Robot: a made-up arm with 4 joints.
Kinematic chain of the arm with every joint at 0, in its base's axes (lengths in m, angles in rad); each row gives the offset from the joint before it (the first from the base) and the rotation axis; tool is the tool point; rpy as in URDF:
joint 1: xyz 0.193 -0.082 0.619 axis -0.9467 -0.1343 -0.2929
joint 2: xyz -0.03 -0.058 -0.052 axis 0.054 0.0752 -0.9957
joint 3: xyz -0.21 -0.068 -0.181 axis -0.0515 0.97 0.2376
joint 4: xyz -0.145 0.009 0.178 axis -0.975 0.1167 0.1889
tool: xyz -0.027 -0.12 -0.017 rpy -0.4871 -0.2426 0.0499
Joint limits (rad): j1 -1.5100..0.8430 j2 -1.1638..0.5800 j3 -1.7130..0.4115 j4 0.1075..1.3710
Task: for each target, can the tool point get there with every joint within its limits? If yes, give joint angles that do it. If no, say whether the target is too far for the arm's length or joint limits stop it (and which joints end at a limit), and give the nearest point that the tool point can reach.
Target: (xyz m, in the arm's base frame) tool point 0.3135 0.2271 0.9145
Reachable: no: joint limits stop it (at a limit: joint 1, joint 2, joint 3, joint 4) | nearest point 0.0786 -0.2100 0.8834 | short by 0.497 m
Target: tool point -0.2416 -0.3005 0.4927
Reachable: yes | joints -0.8576 0.0513 -0.3393 1.0722
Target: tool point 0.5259 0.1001 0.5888
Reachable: no: joint limits stop it (at a limit: joint 1, joint 2, joint 3) | nearest point 0.2904 -0.1522 0.2800 | short by 0.463 m
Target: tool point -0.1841 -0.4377 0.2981
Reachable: yes | joints -0.3806 -0.4845 -0.8223 0.6107
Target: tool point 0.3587 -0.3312 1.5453
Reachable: no: too far | nearest point 0.0813 -0.3307 0.9268 | short by 0.678 m
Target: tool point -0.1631 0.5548 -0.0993
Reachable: no: too far | nearest point -0.0162 0.2265 0.0718 | short by 0.398 m
